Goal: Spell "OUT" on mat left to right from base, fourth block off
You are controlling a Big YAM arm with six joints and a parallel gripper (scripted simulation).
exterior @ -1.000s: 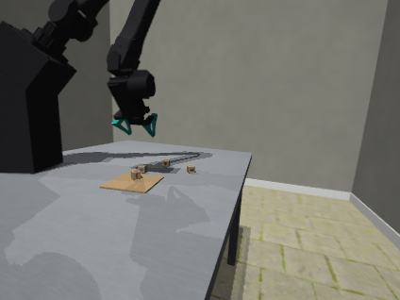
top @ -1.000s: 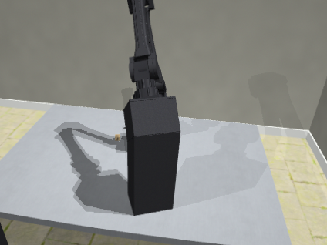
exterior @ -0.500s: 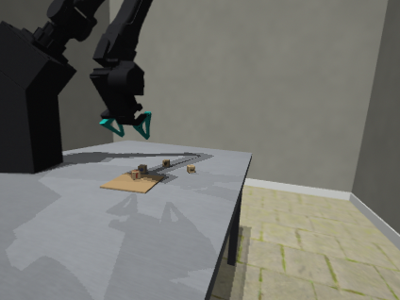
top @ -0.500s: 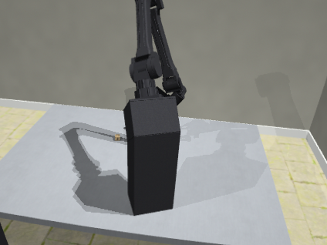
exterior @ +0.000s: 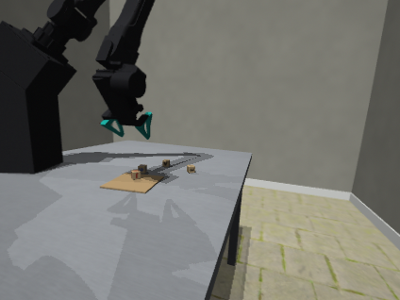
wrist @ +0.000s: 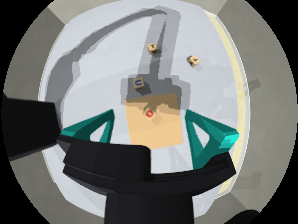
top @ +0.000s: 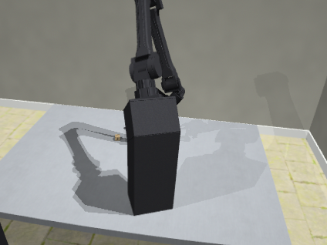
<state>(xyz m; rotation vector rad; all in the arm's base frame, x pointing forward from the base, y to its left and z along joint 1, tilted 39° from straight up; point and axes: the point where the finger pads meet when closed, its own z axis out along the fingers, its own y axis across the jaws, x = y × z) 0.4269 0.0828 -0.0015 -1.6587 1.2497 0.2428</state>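
The tan mat lies 20 mm ahead of my hand, 20 mm to the right of it and 140 mm below it.
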